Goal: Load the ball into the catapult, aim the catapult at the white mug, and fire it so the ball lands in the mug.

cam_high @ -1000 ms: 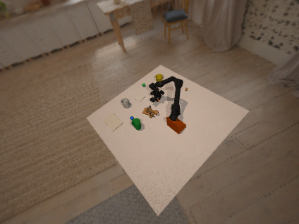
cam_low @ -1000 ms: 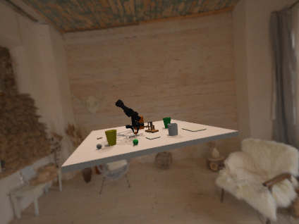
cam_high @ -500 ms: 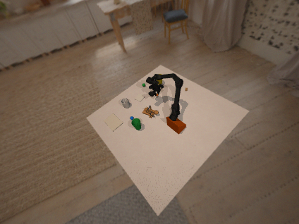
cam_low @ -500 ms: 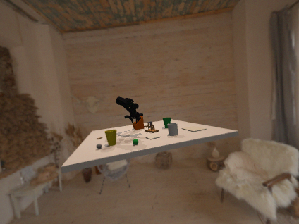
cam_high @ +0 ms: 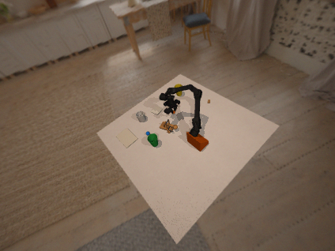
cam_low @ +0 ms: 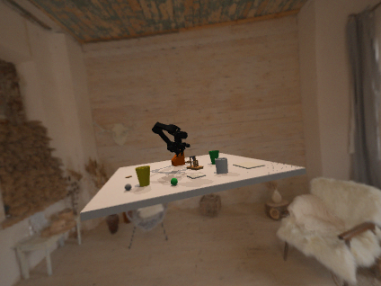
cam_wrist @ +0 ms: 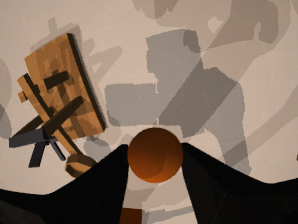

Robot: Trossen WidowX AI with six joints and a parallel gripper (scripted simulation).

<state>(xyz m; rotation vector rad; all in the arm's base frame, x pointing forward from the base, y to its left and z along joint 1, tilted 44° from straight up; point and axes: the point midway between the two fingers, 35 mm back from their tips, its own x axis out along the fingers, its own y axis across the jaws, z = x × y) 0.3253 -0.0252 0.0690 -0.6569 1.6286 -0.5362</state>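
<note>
Right now my gripper tip is 12 cm to the right of the wooden catapult, 7 cm above it and 5 cm past it. Also, from my gripper tip: orange ball (1 cm above); blue ball (32 cm to the left, 10 cm below, 8 cm ahead); green mug (34 cm to the left, 9 cm below, 7 cm behind).
</note>
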